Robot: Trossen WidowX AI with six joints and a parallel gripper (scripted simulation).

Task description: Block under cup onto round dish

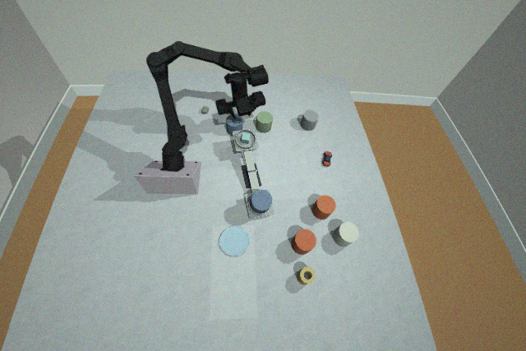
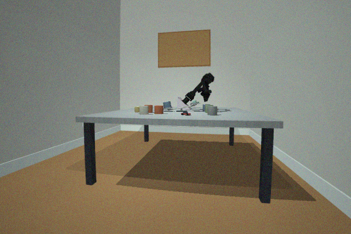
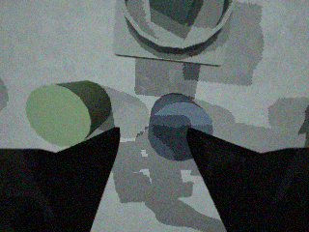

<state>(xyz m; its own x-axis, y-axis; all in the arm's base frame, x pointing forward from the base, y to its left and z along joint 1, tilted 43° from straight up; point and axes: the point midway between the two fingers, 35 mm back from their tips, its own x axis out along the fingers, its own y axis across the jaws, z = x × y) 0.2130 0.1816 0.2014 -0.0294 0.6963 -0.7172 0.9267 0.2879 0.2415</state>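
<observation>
My gripper tip is 48 cm to the left of the round pale blue dish, 9 cm above it and 4 cm short of it. Round my gripper tip: grey cylinder: 31 cm ahead, 10 cm to the left, 6 cm below; then green cylinder: 11 cm ahead, 6 cm below, 4 cm to the left; then cup: 36 cm to the right, 12 cm ahead, 3 cm below.
</observation>
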